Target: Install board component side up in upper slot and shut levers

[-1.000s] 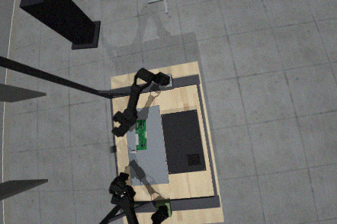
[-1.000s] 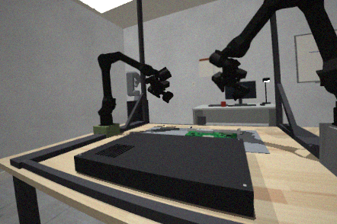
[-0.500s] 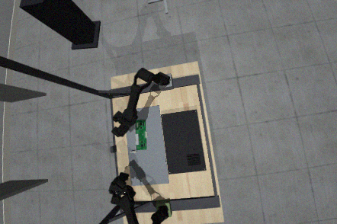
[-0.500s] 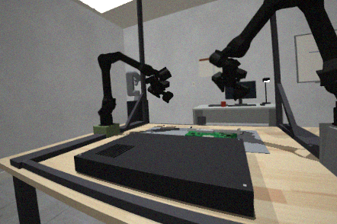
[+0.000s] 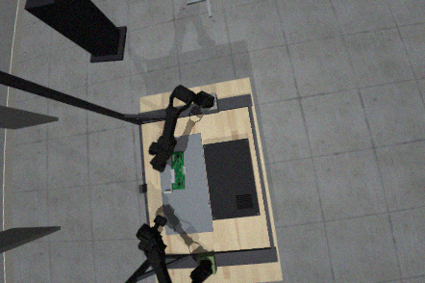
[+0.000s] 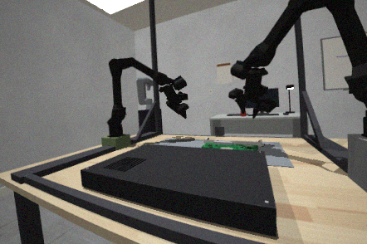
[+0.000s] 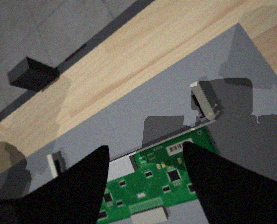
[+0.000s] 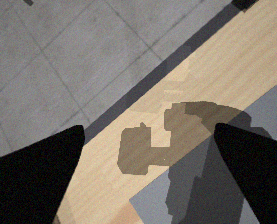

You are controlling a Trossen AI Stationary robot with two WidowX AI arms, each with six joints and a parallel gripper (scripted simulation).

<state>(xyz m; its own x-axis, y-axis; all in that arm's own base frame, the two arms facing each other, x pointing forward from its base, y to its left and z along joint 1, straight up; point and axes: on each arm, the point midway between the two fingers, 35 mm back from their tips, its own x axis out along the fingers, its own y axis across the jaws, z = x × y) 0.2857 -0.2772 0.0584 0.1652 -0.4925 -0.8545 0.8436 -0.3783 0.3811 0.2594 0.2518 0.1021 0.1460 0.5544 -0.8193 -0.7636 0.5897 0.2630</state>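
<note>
Now: the green board 1 cm behind my left hand, 9 cm to the right of it and 15 cm below it. The rest, counted from my left hand: black enclosure: 34 cm ahead, 13 cm to the right, 13 cm below; grey mat: 7 cm ahead, 17 cm to the right, 17 cm below.
</note>
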